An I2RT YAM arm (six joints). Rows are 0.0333 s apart.
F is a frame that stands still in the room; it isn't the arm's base.
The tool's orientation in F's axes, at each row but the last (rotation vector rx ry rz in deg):
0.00 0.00 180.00
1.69 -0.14 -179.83
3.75 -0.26 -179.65
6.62 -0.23 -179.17
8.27 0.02 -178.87
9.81 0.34 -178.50
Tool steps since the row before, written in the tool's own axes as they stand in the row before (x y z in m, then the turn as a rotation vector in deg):
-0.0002 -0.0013 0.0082 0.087 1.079 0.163
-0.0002 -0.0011 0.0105 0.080 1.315 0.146
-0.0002 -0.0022 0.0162 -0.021 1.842 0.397
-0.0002 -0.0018 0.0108 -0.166 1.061 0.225
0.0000 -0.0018 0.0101 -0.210 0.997 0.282
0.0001 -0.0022 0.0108 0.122 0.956 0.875
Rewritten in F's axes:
0.0002 0.0013 0.0082 -0.087 -1.079 0.163
0.0000 0.0011 0.0105 -0.079 -1.315 0.147
-0.0005 0.0022 0.0162 0.014 -1.841 0.403
-0.0006 0.0018 0.0108 0.162 -1.058 0.240
-0.0010 0.0018 0.0101 0.199 -0.994 0.301
-0.0013 0.0021 0.0107 -0.196 -0.963 0.854

